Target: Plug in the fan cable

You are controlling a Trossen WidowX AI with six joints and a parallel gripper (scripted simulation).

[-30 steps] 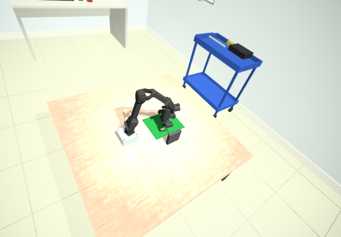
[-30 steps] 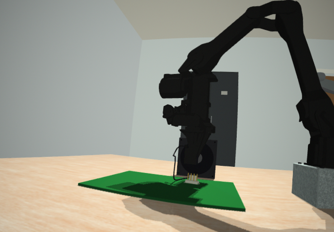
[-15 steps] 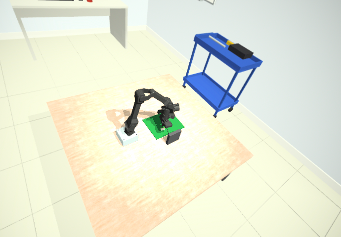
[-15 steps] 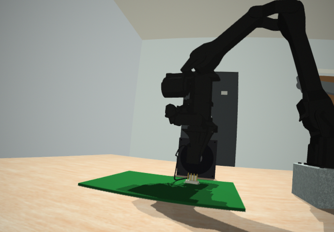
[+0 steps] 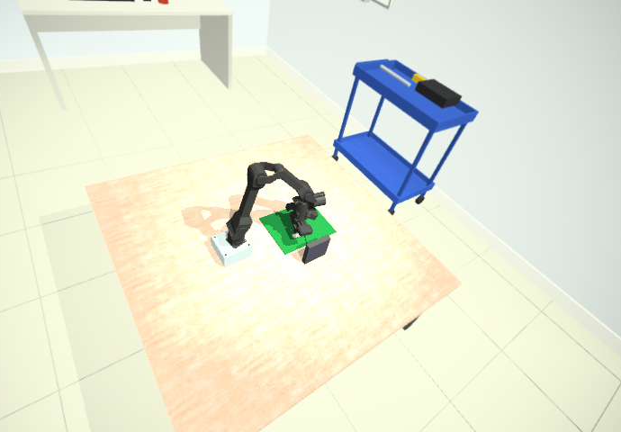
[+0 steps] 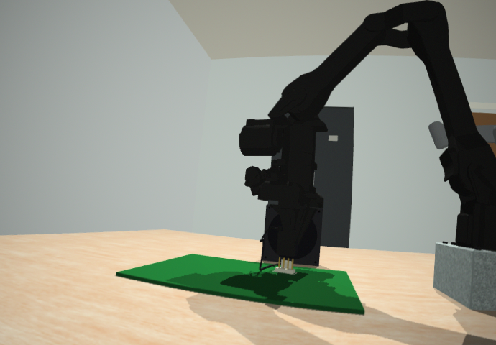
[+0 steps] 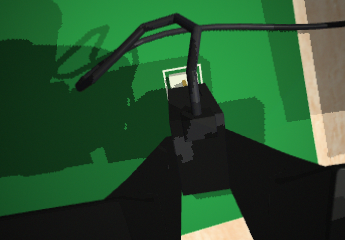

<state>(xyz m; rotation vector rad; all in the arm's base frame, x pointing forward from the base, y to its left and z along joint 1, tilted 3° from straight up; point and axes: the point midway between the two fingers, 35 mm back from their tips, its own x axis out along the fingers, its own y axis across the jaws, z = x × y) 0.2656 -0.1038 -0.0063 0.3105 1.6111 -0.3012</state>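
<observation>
Right now my gripper tip is 1 cm short of the black plug and 1 cm below it. The rest, counted from my gripper tip: white four-pin header: 1 cm ahead, 4 cm below; then green board: 6 cm ahead, 4 cm to the left, 6 cm below; then black fan: 1 cm behind, 14 cm to the right, 1 cm above.
</observation>
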